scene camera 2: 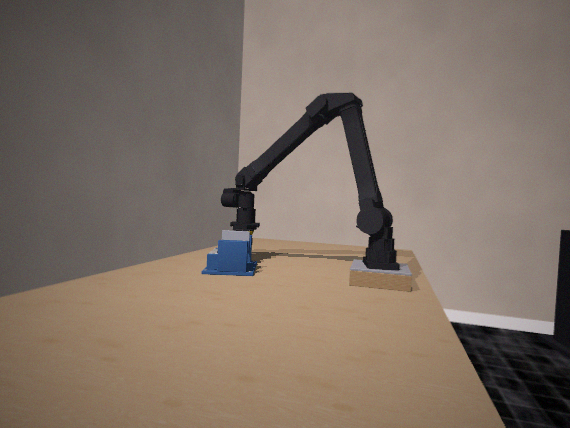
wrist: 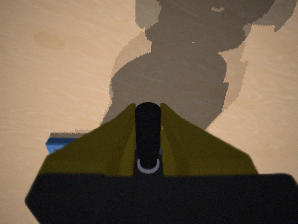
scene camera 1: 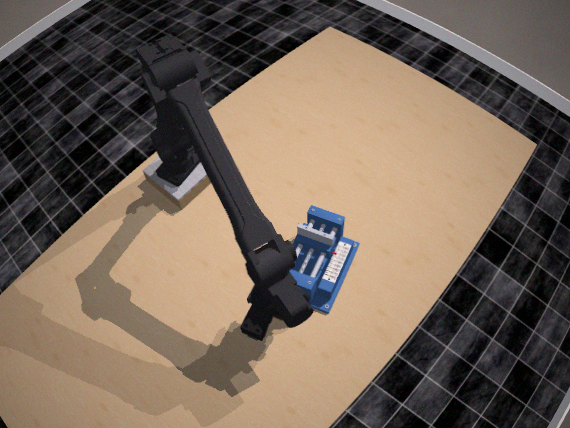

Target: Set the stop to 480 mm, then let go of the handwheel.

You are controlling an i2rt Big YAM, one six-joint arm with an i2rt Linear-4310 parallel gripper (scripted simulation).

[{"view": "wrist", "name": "my gripper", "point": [148, 111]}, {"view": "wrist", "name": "black handwheel handle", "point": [147, 115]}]
